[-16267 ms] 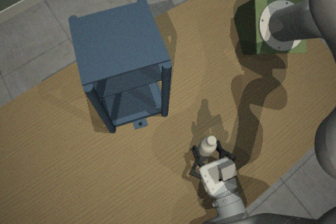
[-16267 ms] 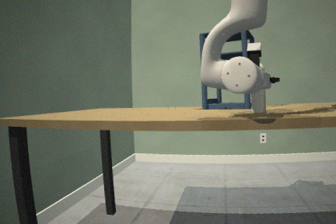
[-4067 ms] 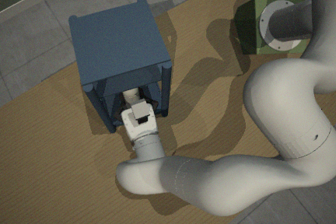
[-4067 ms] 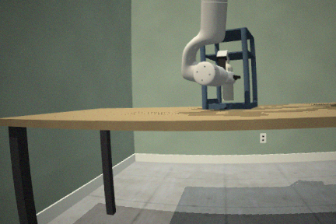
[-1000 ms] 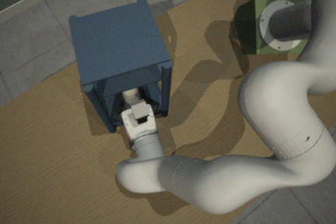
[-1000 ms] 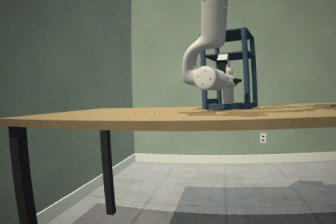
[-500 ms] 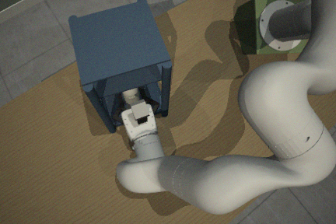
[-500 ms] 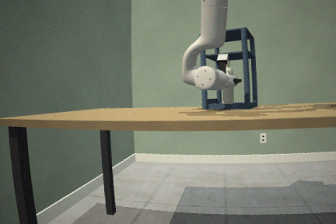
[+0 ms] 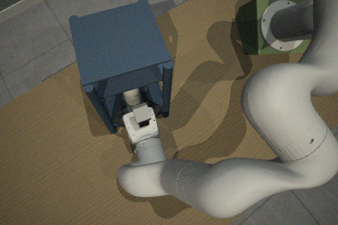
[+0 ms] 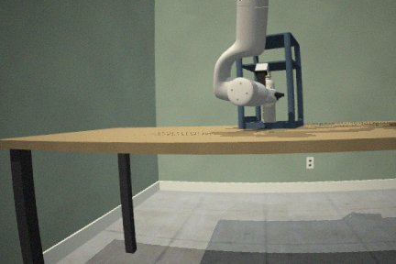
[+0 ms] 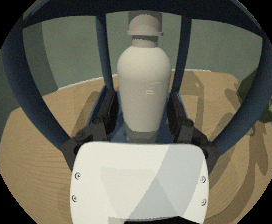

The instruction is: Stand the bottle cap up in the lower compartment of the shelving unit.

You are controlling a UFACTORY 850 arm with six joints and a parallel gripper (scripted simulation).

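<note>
Now: the blue shelving unit 2 cm behind my hand, 6 cm to the right of it and 6 cm above it.
</note>
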